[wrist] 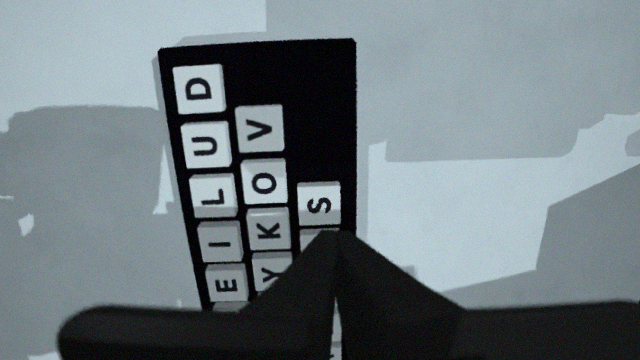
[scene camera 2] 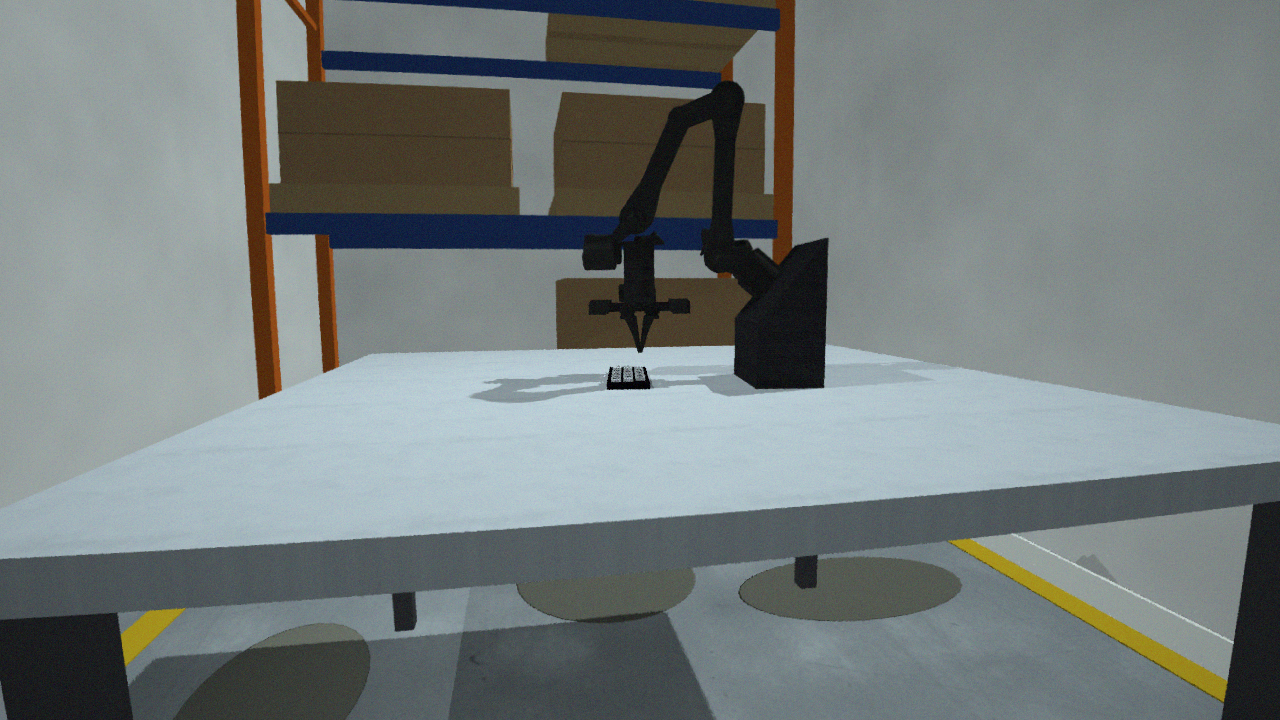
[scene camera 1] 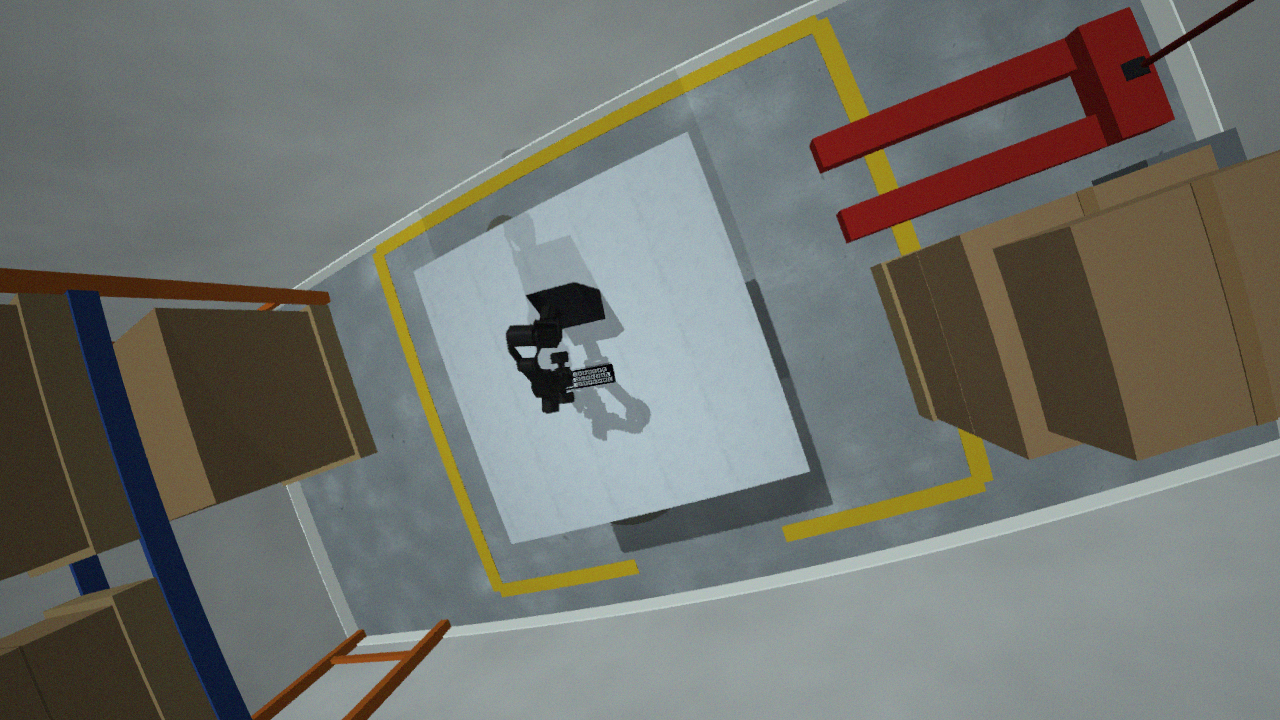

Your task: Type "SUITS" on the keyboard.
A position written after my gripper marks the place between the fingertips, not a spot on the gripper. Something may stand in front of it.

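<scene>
Visible: my gripper [scene camera 2: 640, 352], [wrist: 333, 243], [scene camera 1: 571, 374]; a black keyboard [wrist: 315, 80].
</scene>
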